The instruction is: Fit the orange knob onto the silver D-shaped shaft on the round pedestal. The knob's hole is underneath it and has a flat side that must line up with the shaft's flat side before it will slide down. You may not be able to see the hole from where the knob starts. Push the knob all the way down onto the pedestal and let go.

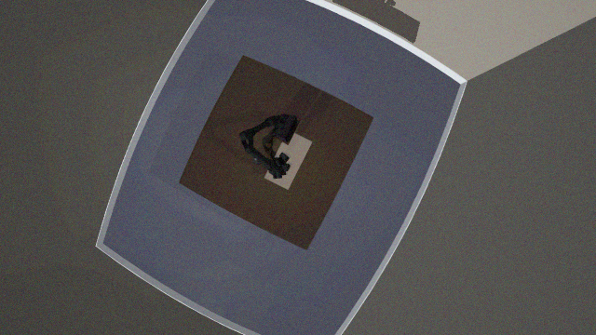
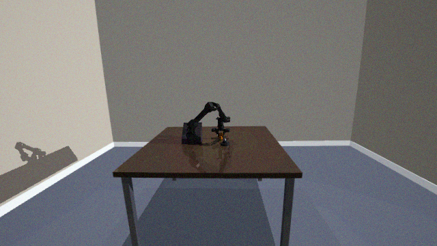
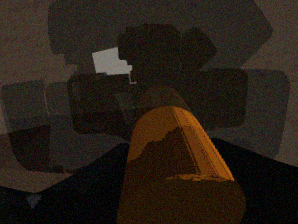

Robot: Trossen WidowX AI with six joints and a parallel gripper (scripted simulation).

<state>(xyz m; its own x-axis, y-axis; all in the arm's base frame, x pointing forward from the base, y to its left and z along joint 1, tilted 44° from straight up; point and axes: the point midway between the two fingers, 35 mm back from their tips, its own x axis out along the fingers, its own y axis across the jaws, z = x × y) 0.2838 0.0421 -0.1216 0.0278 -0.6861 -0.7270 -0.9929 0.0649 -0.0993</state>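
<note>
Now: gripper tip 30 mm below the orange knob. Also, from my gripper tip: dark round pedestal: 180 mm to the right, 50 mm ahead, 20 mm above.
</note>
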